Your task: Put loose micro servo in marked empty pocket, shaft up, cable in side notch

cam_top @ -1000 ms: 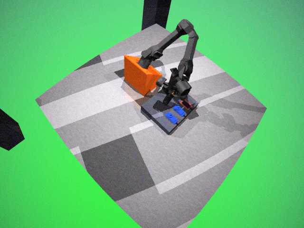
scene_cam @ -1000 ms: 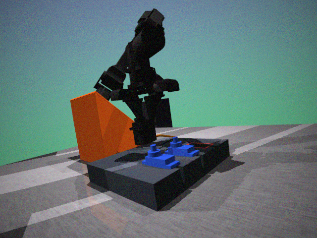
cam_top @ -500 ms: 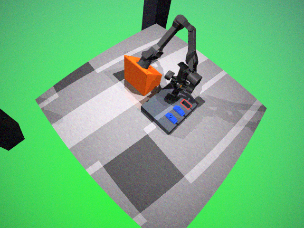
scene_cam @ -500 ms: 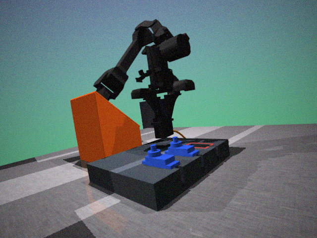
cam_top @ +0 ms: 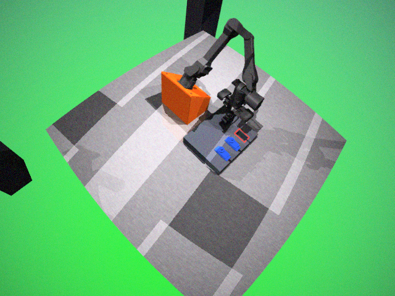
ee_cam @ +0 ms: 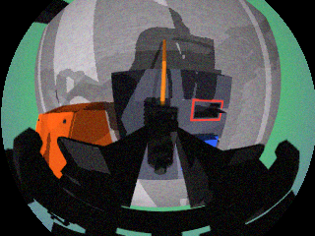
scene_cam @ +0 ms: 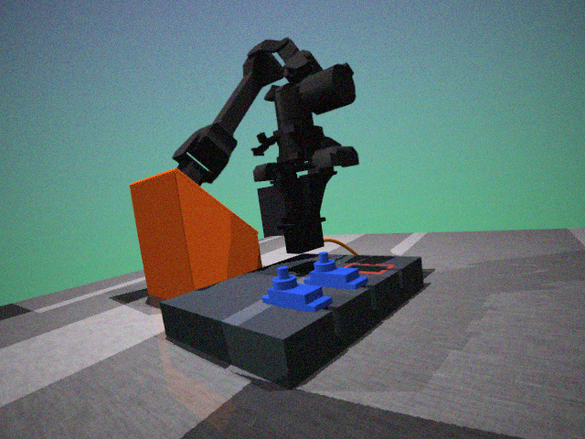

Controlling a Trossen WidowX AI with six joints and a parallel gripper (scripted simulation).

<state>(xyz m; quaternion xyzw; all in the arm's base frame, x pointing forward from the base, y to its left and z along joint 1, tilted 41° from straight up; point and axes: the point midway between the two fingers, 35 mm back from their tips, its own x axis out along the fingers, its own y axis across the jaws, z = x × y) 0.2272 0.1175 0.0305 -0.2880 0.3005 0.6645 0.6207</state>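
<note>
Now: gripper tip 10 mm past the dark deck, 70 mm to the left of it and 100 mm above it.
</note>
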